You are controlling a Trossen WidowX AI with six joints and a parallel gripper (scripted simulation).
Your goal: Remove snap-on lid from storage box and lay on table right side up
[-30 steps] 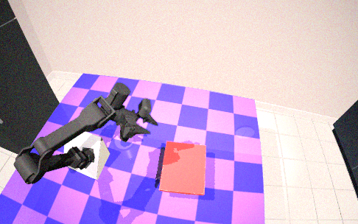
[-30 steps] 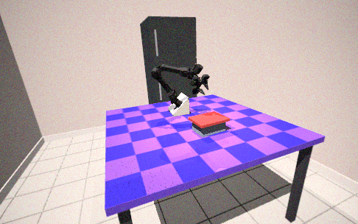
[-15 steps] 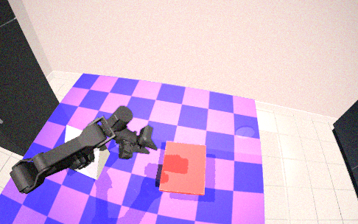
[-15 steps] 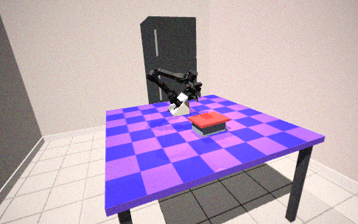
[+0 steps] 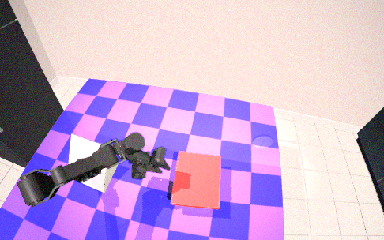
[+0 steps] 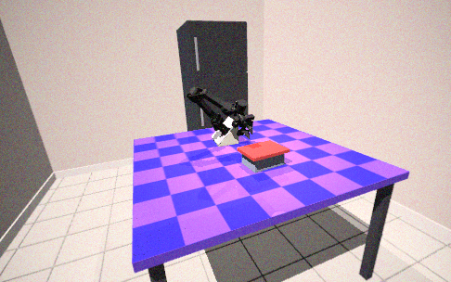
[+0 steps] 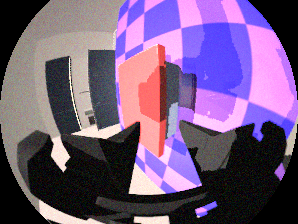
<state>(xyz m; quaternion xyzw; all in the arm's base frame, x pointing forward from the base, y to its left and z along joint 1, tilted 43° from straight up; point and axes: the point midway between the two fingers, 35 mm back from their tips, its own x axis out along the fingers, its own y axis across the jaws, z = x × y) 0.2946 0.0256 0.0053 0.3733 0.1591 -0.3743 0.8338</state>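
My gripper tip is 12 cm short of the red lid and 4 cm above it. From my gripper tip the other things lie so: storage box (12 cm ahead, 8 cm below).
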